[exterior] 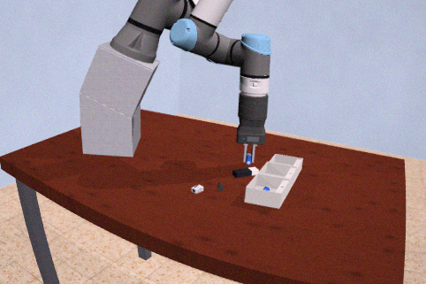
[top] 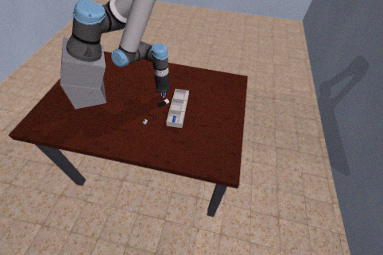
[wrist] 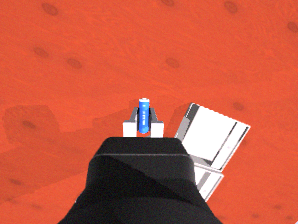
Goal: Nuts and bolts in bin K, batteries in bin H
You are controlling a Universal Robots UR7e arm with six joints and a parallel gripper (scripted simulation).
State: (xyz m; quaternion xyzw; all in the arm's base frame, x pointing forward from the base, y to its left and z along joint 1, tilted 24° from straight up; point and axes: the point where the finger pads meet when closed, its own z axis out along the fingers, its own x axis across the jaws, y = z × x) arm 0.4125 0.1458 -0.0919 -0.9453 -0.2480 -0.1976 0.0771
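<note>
My hand is 170 mm to the left of the dark bolt, 30 mm short of it and 30 mm above it. Round my hand: white three-compartment bin (120 mm ahead, 60 mm to the right, 10 mm below); then small white piece (220 mm to the right, 20 mm below, 10 mm behind).
</note>
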